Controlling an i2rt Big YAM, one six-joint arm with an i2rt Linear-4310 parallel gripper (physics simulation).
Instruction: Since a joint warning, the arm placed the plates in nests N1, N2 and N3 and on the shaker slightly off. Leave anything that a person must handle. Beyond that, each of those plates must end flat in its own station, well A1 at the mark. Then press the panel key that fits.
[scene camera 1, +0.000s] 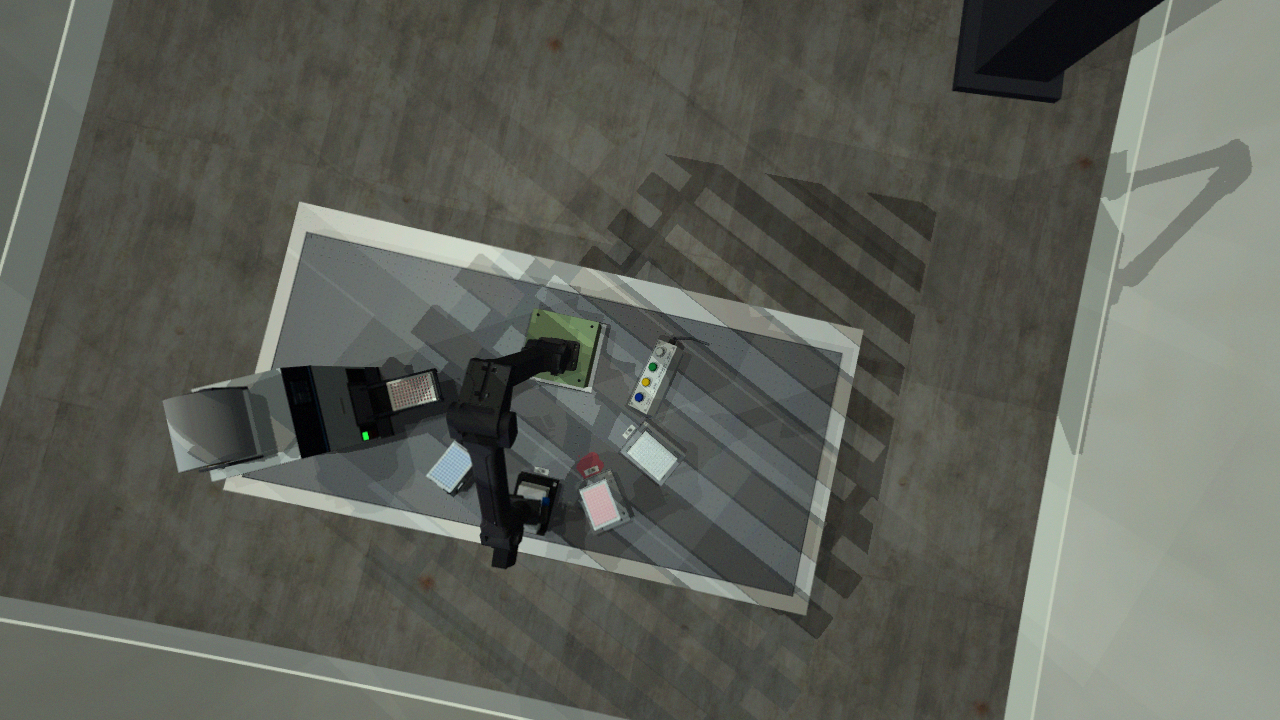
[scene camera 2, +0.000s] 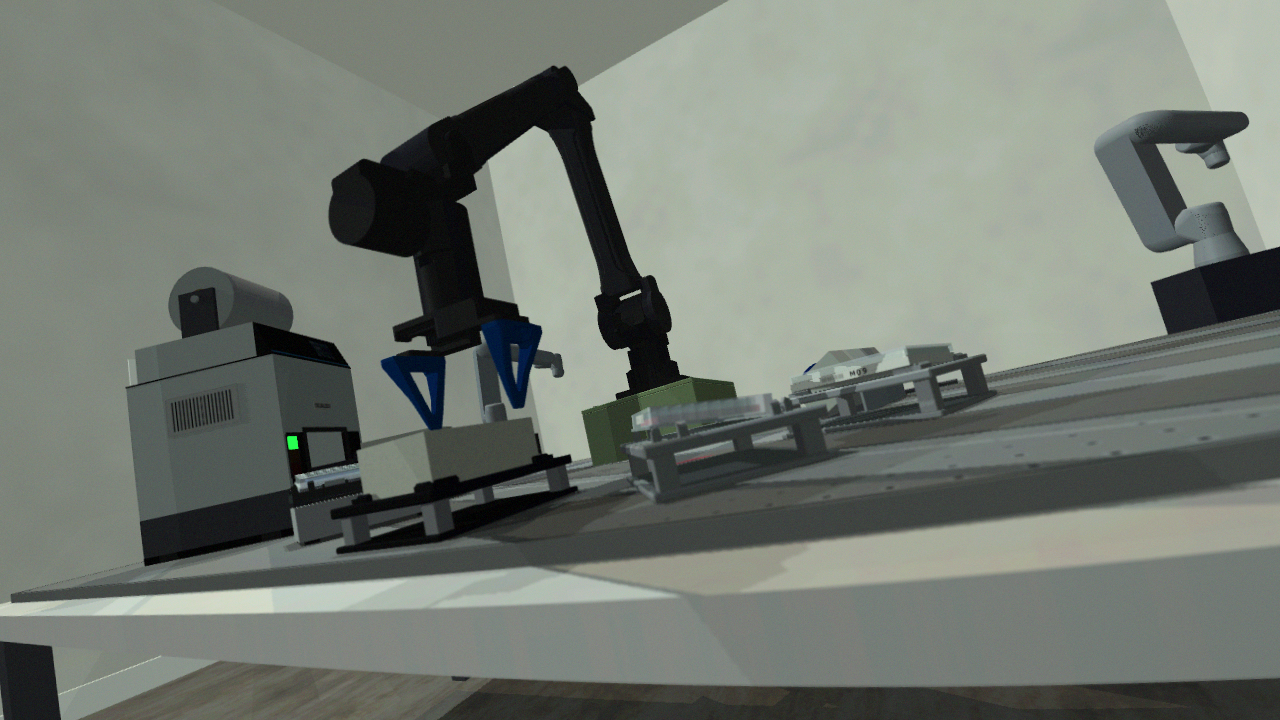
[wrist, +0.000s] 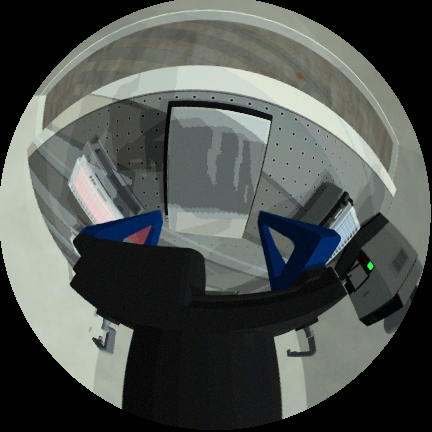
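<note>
My gripper (scene camera 2: 476, 415) (wrist: 209, 216) is open and empty, pointing down just above one end of a deep, plain off-white plate (scene camera 2: 483, 454) (wrist: 215, 165). That plate sits on a black nest (scene camera 2: 556, 462), whose rim shows on two sides in the wrist view. A pink-welled plate (scene camera 1: 600, 504) (scene camera 2: 702, 411) (wrist: 95, 195) lies on a grey nest (scene camera 2: 664, 472) and looks askew. A white plate (scene camera 1: 651, 454) and a blue-welled plate (scene camera 1: 449, 466) (wrist: 345, 230) lie on other stations. Their exact seating and A1 corners are too small to tell. The key panel (scene camera 1: 653, 376) has white, green, yellow and blue keys.
A tall grey machine (scene camera 1: 335, 407) (scene camera 2: 210, 438) (wrist: 382, 270) with a green light stands at the left, another plate (scene camera 1: 412, 392) on its extended tray. The arm's green base (scene camera 1: 586, 353) (scene camera 2: 604, 434) is behind. A red patch (scene camera 1: 589, 463) lies by the pink plate's nest.
</note>
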